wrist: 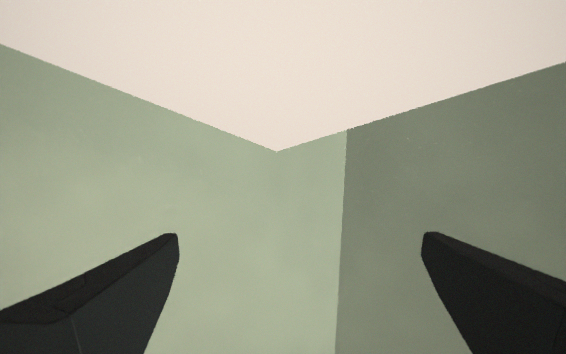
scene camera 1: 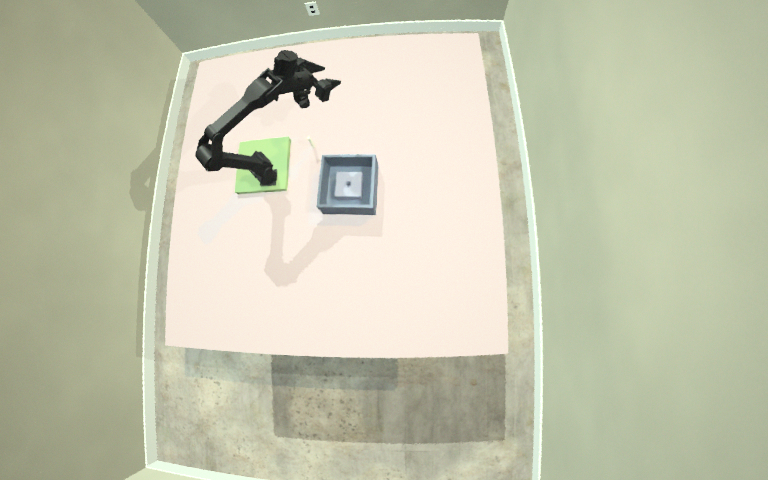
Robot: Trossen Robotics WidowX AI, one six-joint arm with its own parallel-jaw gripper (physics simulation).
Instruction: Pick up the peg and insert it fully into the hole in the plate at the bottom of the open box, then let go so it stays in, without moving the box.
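Pixels of known places: gripper, fingertip midpoint: [wrist: 301, 244] [scene camera 1: 332, 75]; arm's base, link origin: [scene camera 1: 268, 177].
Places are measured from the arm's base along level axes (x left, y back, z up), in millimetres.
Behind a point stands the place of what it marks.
Observation:
A thin pale, slightly green peg [scene camera 1: 312, 144] {z 8, x 124, y -166 mm} lies on the pink surface between the green base and the box, in the scene view. The blue-grey open box [scene camera 1: 347, 210] {z 34, x -141, y -319 mm} stands to its lower right. A light grey plate [scene camera 1: 355, 191] {z 34, x -74, y -343 mm} lies at the bottom of the box, with a small dark hole [scene camera 1: 348, 183] {z 15, x -38, y -313 mm} at its middle. My gripper [scene camera 1: 331, 75] {z 257, x 254, y -288 mm} [wrist: 301, 244] {z 257, x 254, y -288 mm} is open and empty. In the scene view it shows well above the peg and the box in the picture, raised, with its fingers pointing right. The peg and the box do not show in the wrist view.
The black arm rises from a green square base [scene camera 1: 277, 150] {z 4, x 109, y -24 mm} left of the peg and box. The pink surface [scene camera 1: 419, 271] {z -24, x -339, y -563 mm} reaches the back wall's skirting and ends at a grey floor [scene camera 1: 334, 407] in front. Green walls stand on both sides.

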